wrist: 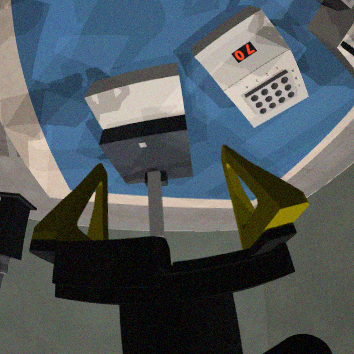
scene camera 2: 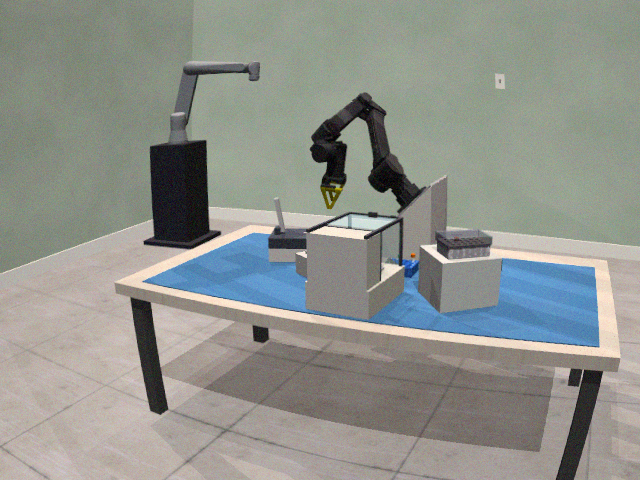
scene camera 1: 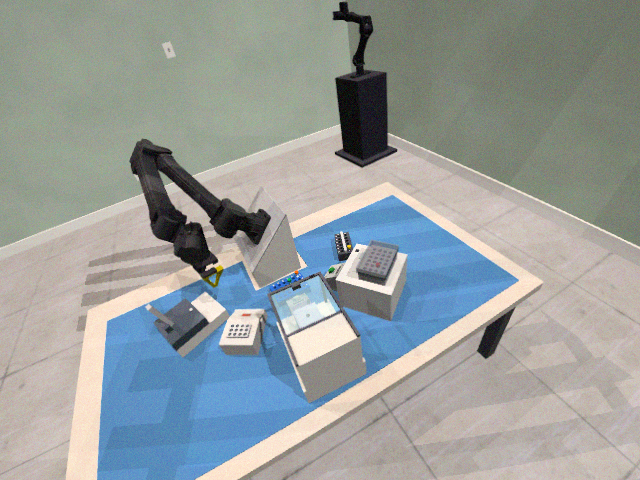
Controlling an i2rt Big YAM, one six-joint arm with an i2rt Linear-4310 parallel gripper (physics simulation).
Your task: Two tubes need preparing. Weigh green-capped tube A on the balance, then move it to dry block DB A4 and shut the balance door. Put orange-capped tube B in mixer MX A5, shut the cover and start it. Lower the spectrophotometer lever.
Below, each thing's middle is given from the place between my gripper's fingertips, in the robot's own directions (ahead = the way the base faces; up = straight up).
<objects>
The glass-box balance (scene camera 2: 354,261) is 34 cm ahead of my hand, 19 cm to the left of it and 7 cm below it. From my hand the other things lie so: mixer cover (scene camera 1: 376,261): 28 cm ahead, 47 cm to the left, 1 cm below; mixer (scene camera 2: 455,279): 27 cm ahead, 46 cm to the left, 9 cm below.
</objects>
